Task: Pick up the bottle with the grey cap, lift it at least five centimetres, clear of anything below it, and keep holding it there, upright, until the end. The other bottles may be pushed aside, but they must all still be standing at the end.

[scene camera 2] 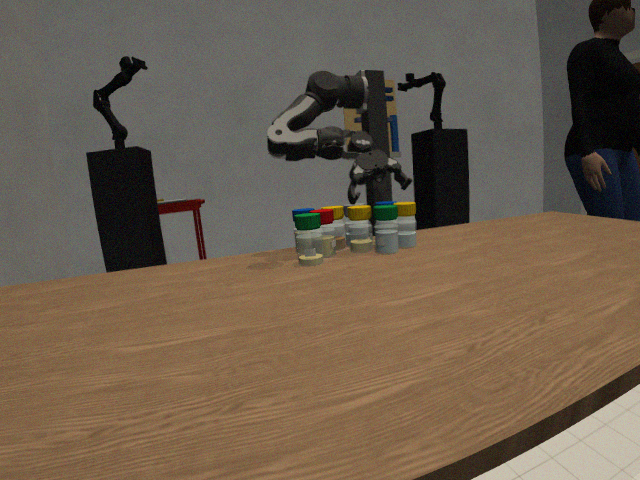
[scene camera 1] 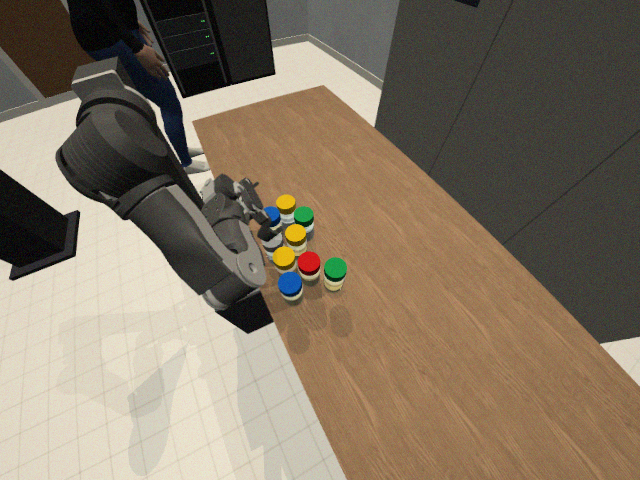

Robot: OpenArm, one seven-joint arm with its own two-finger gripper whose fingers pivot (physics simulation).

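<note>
The bottle with the grey cap (scene camera 1: 272,249) stands upright at the table's near edge in scene camera 1, its cap partly covered by a gripper finger. In scene camera 2 it is mostly hidden behind a yellow-capped bottle (scene camera 2: 359,212). My gripper (scene camera 1: 262,208) (scene camera 2: 380,191) is open and empty, its fingers spread above the rear bottles. In scene camera 2 both fingertips hang above cap height. The other bottles stand upright, among them a red-capped one (scene camera 1: 309,264) (scene camera 2: 324,217), a front blue-capped one (scene camera 1: 290,285) and an outer green-capped one (scene camera 1: 334,270) (scene camera 2: 308,222).
A blue-capped bottle (scene camera 1: 271,215), a yellow-capped bottle (scene camera 1: 285,204) and a green-capped bottle (scene camera 1: 303,217) stand close on one side of the grey-capped one. Two yellow-capped bottles are also beside it. The wooden table (scene camera 1: 413,310) (scene camera 2: 310,335) has its edge near the group.
</note>
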